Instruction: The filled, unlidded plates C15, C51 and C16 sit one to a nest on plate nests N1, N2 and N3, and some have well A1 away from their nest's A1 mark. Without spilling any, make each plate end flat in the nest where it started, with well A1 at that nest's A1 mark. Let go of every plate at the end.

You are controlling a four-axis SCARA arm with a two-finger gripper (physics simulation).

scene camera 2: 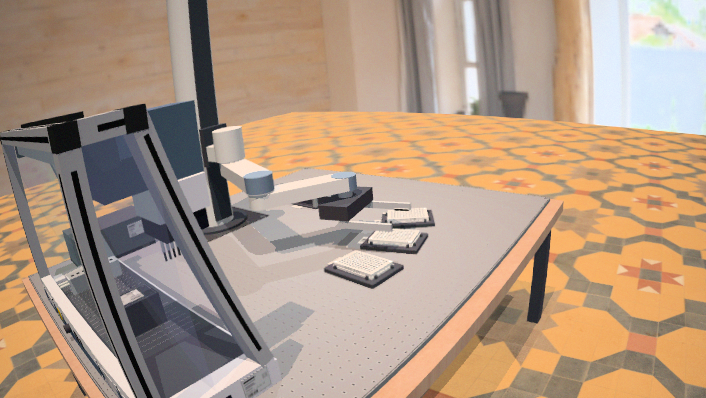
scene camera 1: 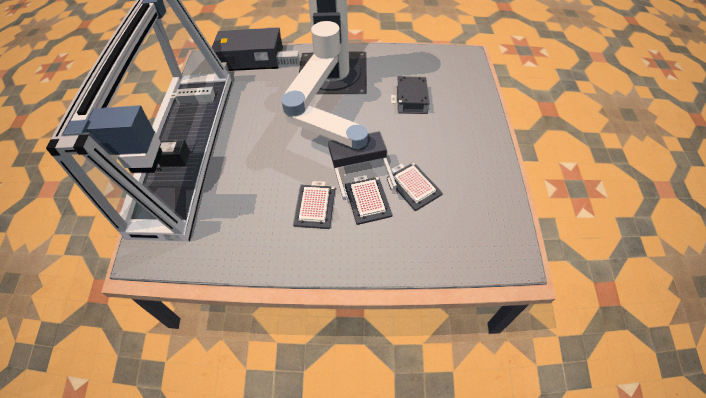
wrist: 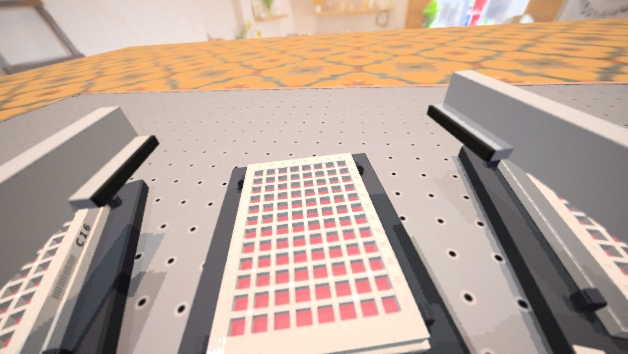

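Three white plates with red-filled wells lie flat in dark nests. The left plate (scene camera 1: 315, 204) (scene camera 2: 362, 264) and middle plate (scene camera 1: 368, 198) (scene camera 2: 397, 238) (wrist: 305, 240) have no readable labels. The right plate, C16 (scene camera 1: 416, 183) (scene camera 2: 408, 215) (wrist: 85, 240), shows its label at the left of the wrist view. Their nests, left (scene camera 1: 326, 225), middle (scene camera 1: 358, 220) and right (scene camera 1: 419, 206), have small pale tags whose writing is unreadable. My gripper (scene camera 1: 368, 191) (wrist: 293, 108) is open and empty, low, with its fingers on either side of the middle plate. A1 corners cannot be made out.
The side nests and plates lie close to my fingers. A dark raised stand (scene camera 1: 413, 92) is at the back right. A framed gantry machine (scene camera 1: 208, 165) (scene camera 2: 86, 250) stands at the left, and a dark box (scene camera 1: 247, 50) at the back left.
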